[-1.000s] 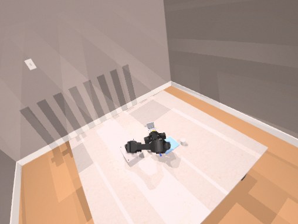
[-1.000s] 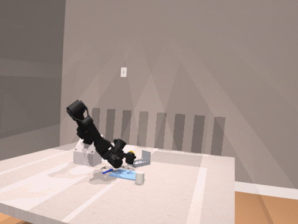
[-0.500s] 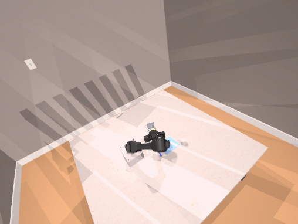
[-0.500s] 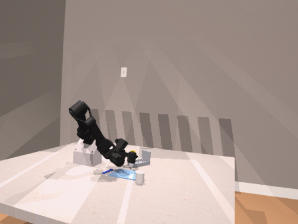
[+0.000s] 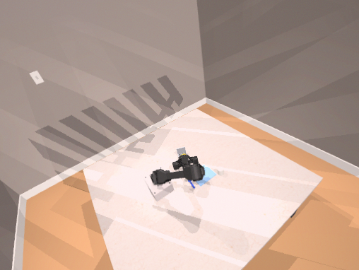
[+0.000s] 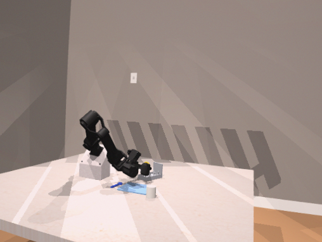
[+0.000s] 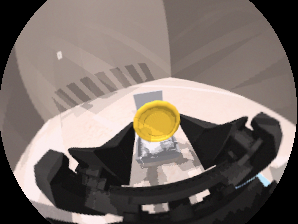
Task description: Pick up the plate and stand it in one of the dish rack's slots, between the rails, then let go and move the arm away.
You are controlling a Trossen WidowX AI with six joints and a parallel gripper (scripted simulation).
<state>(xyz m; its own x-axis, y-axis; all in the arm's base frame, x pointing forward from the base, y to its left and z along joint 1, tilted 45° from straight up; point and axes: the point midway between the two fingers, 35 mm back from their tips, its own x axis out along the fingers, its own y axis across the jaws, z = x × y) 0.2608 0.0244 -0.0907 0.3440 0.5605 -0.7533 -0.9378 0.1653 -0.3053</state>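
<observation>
My gripper tip is now 40 mm above the dish rack, 30 mm to the right of it and 10 mm short of it. Also, from my gripper tip: light blue mat 190 mm to the right, 60 mm below, 40 mm ahead; then blue spoon 200 mm to the right, 70 mm behind, 60 mm below; then plate 10 mm to the right.
</observation>
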